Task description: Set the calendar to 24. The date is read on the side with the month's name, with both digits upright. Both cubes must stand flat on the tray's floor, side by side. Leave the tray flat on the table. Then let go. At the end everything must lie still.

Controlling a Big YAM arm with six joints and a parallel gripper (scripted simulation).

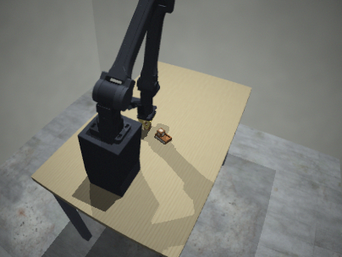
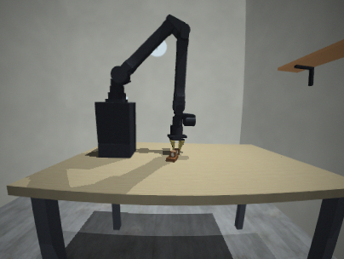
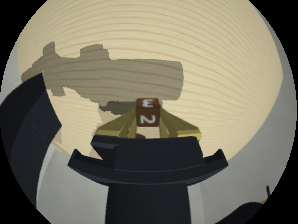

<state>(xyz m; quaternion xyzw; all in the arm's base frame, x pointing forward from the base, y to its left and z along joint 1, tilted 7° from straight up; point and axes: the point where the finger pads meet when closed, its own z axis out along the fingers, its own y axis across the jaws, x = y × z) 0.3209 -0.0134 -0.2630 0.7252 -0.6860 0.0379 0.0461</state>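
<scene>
The brown tray lies 10 cm to the right of my hand, 4 cm behind it and 1 cm below it. Round my hand: brown digit cube: right at my hand.
</scene>
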